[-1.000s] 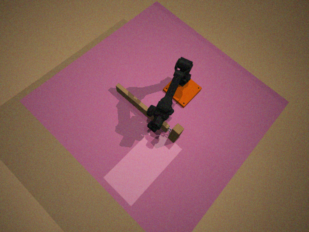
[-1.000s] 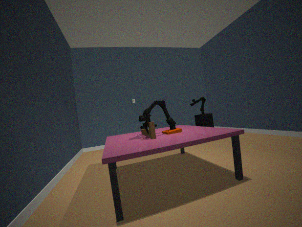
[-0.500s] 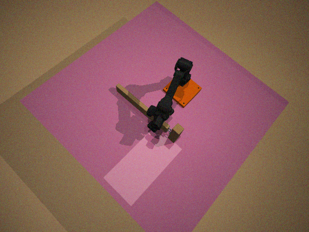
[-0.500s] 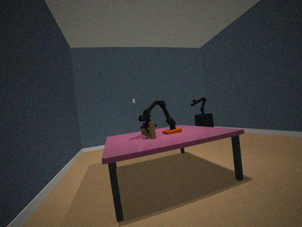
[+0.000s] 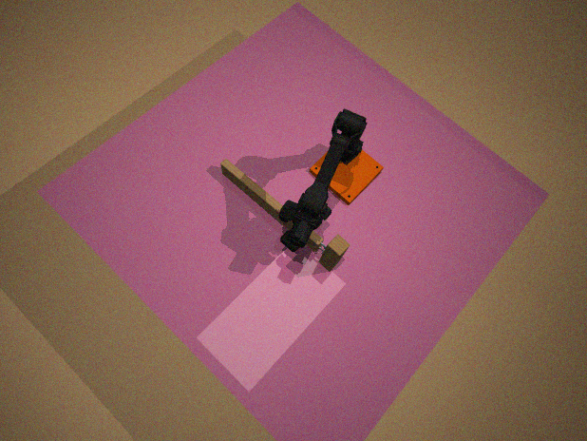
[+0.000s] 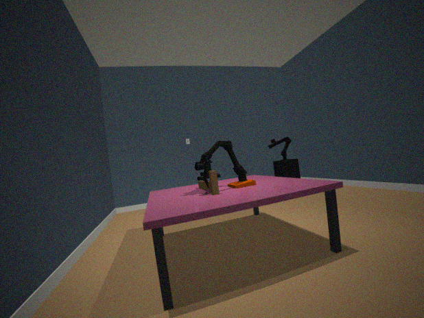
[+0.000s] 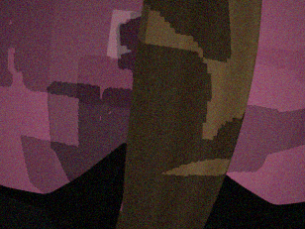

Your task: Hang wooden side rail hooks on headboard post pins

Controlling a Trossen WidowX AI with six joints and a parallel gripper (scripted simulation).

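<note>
The headboard post is 12 cm to the left of my gripper tip, 4 cm above it and 1 cm behind it.
</note>
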